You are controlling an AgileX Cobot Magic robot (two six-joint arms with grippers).
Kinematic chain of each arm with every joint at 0, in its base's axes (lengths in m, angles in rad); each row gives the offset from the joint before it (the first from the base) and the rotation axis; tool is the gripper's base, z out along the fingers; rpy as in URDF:
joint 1: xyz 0 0 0.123 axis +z
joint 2: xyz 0 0 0 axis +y
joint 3: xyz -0.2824 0 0.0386 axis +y
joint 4: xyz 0.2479 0 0.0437 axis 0.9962 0 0.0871
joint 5: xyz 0 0 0 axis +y
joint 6: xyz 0.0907 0 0.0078 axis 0.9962 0 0.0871
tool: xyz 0 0 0 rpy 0 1.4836 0
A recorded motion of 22 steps. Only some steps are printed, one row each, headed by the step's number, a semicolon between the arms.
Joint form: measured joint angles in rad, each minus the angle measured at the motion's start. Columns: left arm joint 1, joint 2, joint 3, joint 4, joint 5, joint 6; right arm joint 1, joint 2, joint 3, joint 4, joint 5, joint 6.
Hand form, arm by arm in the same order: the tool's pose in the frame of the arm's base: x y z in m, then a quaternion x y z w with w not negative. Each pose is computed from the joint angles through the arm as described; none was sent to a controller.
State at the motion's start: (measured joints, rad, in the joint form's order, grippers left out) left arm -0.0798 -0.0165 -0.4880 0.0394 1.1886 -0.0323; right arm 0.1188 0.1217 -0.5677 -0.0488 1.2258 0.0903
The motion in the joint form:
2: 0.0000 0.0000 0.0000 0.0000 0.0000 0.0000; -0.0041 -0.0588 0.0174 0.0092 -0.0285 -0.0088
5: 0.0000 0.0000 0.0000 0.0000 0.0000 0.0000; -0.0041 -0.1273 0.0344 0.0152 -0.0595 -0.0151
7: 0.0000 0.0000 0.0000 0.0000 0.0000 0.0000; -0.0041 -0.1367 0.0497 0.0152 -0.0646 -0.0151
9: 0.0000 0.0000 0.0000 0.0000 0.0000 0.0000; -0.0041 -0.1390 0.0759 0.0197 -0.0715 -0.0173
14: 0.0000 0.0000 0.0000 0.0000 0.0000 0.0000; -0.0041 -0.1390 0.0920 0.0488 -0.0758 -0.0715
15: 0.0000 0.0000 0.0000 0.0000 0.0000 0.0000; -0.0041 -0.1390 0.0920 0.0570 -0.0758 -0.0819
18: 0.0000 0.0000 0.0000 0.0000 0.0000 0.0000; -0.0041 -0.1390 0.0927 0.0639 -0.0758 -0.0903
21: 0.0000 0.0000 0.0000 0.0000 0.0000 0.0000; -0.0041 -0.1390 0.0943 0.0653 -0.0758 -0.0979
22: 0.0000 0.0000 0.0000 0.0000 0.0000 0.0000; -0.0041 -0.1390 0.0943 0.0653 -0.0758 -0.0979
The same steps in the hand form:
2: -0.0116 0.0043 0.2638 0.01892 0.88339 -0.00665 0.46820; -0.0066 -0.0041 0.2808 -0.01278 0.88946 0.02510 0.45614
5: -0.0116 0.0043 0.2638 0.01892 0.88339 -0.00665 0.46820; -0.0139 -0.0044 0.2779 -0.01532 0.86989 0.03009 0.49209
7: -0.0116 0.0043 0.2638 0.01892 0.88339 -0.00665 0.46820; -0.0133 -0.0044 0.2740 -0.01542 0.87009 0.03005 0.49174
9: -0.0116 0.0043 0.2638 0.01892 0.88339 -0.00665 0.46820; -0.0104 -0.0036 0.2674 -0.01692 0.87424 0.03102 0.48420
14: -0.0116 0.0043 0.2638 0.01892 0.88339 -0.00665 0.46820; -0.0087 -0.0010 0.2633 -0.04205 0.87634 0.03201 0.47879
15: -0.0116 0.0043 0.2638 0.01892 0.88339 -0.00665 0.46820; -0.0088 -0.0003 0.2633 -0.04693 0.87608 0.03360 0.47870
18: -0.0116 0.0043 0.2638 0.01892 0.88339 -0.00665 0.46820; -0.0088 0.0003 0.2631 -0.05089 0.87601 0.03500 0.47832
21: -0.0116 0.0043 0.2638 0.01892 0.88339 -0.00665 0.46820; -0.0086 0.0004 0.2627 -0.05429 0.87619 0.03384 0.47771
22: -0.0116 0.0043 0.2638 0.01892 0.88339 -0.00665 0.46820; -0.0086 0.0004 0.2627 -0.05429 0.87619 0.03384 0.47771

